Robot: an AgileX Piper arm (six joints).
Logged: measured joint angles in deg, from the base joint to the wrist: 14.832 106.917 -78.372 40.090 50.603 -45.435; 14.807 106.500 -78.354 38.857 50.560 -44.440; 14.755 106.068 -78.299 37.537 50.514 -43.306; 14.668 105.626 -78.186 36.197 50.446 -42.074; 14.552 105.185 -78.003 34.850 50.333 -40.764; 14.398 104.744 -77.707 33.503 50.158 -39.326; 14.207 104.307 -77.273 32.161 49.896 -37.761; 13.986 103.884 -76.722 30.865 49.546 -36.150; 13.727 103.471 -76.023 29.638 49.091 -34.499; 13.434 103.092 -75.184 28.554 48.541 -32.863; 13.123 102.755 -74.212 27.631 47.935 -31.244; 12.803 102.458 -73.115 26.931 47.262 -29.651; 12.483 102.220 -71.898 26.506 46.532 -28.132; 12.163 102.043 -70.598 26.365 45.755 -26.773; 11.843 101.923 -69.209 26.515 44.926 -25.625; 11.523 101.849 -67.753 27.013 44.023 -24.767; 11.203 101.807 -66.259 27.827 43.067 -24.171; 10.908 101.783 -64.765 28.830 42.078 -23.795; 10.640 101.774 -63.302 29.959 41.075 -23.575; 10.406 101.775 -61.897 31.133 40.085 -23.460; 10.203 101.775 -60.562 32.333 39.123 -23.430; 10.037 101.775 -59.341 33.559 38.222 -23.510
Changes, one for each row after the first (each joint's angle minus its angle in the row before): -0.025 -0.417 0.018 -1.233 -0.043 0.995; -0.052 -0.432 0.055 -1.320 -0.046 1.134; -0.087 -0.442 0.113 -1.340 -0.068 1.232; -0.116 -0.441 0.183 -1.347 -0.113 1.310; -0.154 -0.441 0.296 -1.347 -0.175 1.438; -0.191 -0.437 0.434 -1.342 -0.262 1.565; -0.221 -0.423 0.551 -1.296 -0.350 1.611; -0.259 -0.413 0.699 -1.227 -0.455 1.651; -0.293 -0.379 0.839 -1.084 -0.550 1.636; -0.311 -0.337 0.972 -0.923 -0.606 1.619; -0.320 -0.297 1.097 -0.700 -0.673 1.593; -0.320 -0.238 1.217 -0.425 -0.730 1.519; -0.320 -0.177 1.300 -0.141 -0.777 1.359; -0.320 -0.120 1.389 0.150 -0.829 1.148; -0.320 -0.074 1.456 0.498 -0.903 0.858; -0.320 -0.042 1.494 0.814 -0.956 0.596; -0.295 -0.024 1.494 1.003 -0.989 0.376; -0.268 -0.009 1.463 1.129 -1.003 0.220; -0.234 0.001 1.405 1.174 -0.990 0.115; -0.203 0.000 1.335 1.200 -0.962 0.030; -0.166 0.000 1.221 1.226 -0.901 -0.080
